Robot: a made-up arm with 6 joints.
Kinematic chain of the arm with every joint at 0, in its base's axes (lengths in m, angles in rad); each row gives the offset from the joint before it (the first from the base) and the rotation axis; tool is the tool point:
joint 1: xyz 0 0 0.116 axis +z
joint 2: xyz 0 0.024 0 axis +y
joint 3: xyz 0 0 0.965 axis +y
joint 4: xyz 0 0 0.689 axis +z
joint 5: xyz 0 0 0 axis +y
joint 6: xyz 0 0 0.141 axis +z
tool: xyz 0 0 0
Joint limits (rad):
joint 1: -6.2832..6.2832
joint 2: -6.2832..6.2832
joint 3: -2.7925..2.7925
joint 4: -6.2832..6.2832
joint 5: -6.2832..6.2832
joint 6: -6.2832..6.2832
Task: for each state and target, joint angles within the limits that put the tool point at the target. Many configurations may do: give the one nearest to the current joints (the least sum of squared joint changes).
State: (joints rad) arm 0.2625 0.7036 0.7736 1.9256 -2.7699 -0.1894
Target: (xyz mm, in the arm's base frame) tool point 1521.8 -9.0 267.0
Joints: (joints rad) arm 0.0434 1.3139 0.3651 1.8679 -2.3160 -0.1894
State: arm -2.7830 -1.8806 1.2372 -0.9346 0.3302 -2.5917
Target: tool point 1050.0 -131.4 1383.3
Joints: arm -3.2625 -1.0650 0.7856 -0.9380 0.1786 -2.5917
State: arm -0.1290 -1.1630 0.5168 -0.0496 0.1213 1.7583
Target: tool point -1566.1 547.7 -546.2
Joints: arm -0.3223 -2.0407 0.1829 -0.0488 0.0713 1.7583
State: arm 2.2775 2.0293 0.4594 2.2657 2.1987 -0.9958
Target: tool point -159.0 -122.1 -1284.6
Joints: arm 3.0064 2.6555 1.0732 1.9363 2.0236 -0.9958
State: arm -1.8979 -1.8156 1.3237 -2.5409 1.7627 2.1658
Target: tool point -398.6 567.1 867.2
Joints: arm -1.0681 -1.4308 1.9827 -2.3368 1.7437 2.1658
